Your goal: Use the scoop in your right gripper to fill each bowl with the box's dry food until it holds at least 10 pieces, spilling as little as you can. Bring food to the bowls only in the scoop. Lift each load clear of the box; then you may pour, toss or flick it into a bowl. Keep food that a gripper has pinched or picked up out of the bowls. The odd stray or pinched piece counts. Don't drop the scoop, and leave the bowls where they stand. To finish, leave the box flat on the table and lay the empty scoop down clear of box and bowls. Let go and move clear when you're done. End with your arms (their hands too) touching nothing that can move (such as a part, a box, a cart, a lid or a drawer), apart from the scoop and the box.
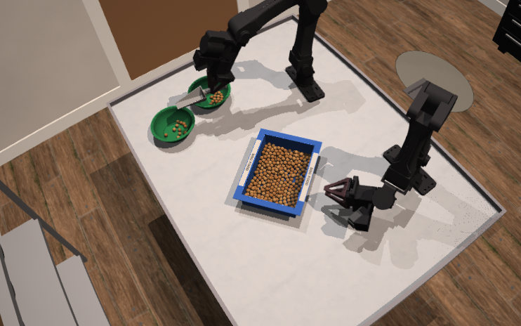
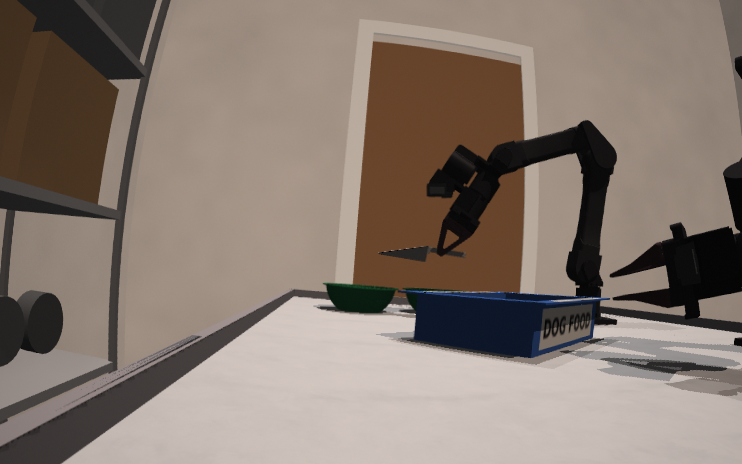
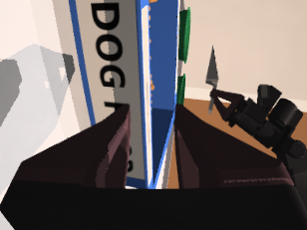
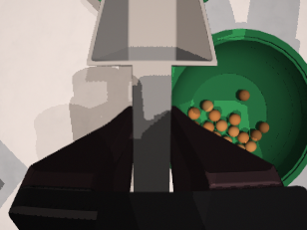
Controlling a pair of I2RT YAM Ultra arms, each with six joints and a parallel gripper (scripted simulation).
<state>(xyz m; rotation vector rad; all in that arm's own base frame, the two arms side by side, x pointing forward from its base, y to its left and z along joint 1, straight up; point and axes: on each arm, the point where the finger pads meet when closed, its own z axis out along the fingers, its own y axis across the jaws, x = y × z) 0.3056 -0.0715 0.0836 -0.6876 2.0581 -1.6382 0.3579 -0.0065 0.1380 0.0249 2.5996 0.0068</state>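
Now: the grey scoop 4 cm ahead of my right hand, 1 cm to the right of it and 1 cm below it.
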